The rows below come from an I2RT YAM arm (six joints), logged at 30 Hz.
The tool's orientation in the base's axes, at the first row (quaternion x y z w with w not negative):
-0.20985, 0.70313, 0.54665, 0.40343
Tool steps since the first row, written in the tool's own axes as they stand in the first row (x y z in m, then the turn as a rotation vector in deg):
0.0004, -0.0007, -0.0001, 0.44, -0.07, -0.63
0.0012, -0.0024, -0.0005, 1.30, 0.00, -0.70
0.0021, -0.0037, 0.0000, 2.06, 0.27, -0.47
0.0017, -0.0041, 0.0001, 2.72, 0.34, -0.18
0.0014, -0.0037, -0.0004, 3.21, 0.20, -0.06
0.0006, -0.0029, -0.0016, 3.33, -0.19, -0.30
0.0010, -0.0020, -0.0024, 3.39, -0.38, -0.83
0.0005, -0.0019, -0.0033, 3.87, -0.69, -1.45
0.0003, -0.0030, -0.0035, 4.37, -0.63, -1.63
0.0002, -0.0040, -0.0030, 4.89, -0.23, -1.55
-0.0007, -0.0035, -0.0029, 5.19, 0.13, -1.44
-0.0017, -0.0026, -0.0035, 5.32, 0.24, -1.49
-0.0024, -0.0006, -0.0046, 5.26, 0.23, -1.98
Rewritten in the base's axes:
0.0002, -0.0003, -0.0007, -0.42, -0.55, -0.34
0.0009, -0.0010, -0.0024, -1.00, -0.47, -0.98
0.0015, -0.0009, -0.0039, -1.57, -0.06, -1.44
0.0021, -0.0009, -0.0038, -1.91, 0.34, -1.95
0.0018, -0.0013, -0.0033, -2.05, 0.48, -2.43
0.0012, -0.0023, -0.0021, -1.91, 0.14, -2.74
0.0001, -0.0027, -0.0018, -1.99, -0.40, -2.86
0.0000, -0.0036, -0.0013, -2.25, -1.01, -3.39
0.0008, -0.0042, -0.0018, -2.65, -1.09, -3.73
0.0018, -0.0040, -0.0023, -3.22, -0.81, -3.91
0.0020, -0.0039, -0.0013, -3.63, -0.55, -3.95
0.0017, -0.0043, 0.0001, -3.80, -0.55, -3.98
0.0003, -0.0049, 0.0019, -3.92, -1.02, -3.90

